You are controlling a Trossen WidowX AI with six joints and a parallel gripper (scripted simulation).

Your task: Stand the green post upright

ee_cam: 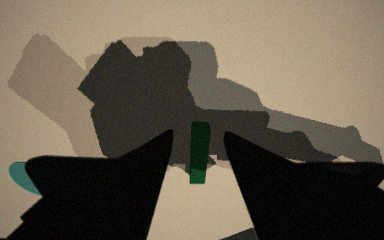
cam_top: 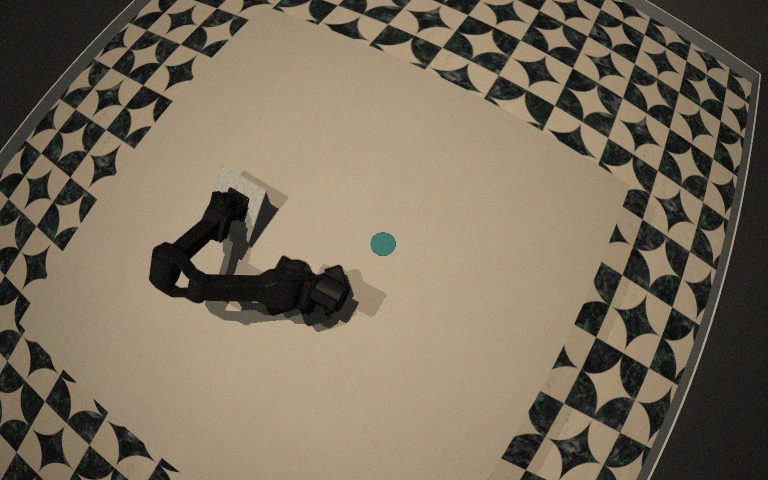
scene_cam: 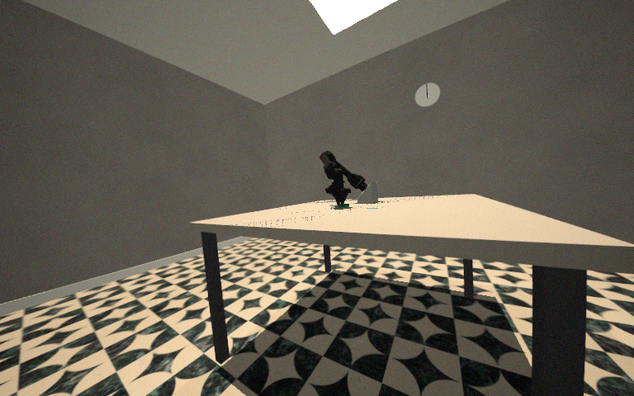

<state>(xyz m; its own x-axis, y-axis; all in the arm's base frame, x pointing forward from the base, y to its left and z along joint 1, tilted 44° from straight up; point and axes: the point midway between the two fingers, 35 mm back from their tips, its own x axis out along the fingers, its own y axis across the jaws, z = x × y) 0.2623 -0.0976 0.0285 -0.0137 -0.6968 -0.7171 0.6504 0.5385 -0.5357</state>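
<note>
My hand is 40 mm above the green post, 20 mm past it and 10 mm to the right of it. The rest, counted from my hand: cyan circle (210 mm to the left, 70 mm ahead, 40 mm below).
</note>
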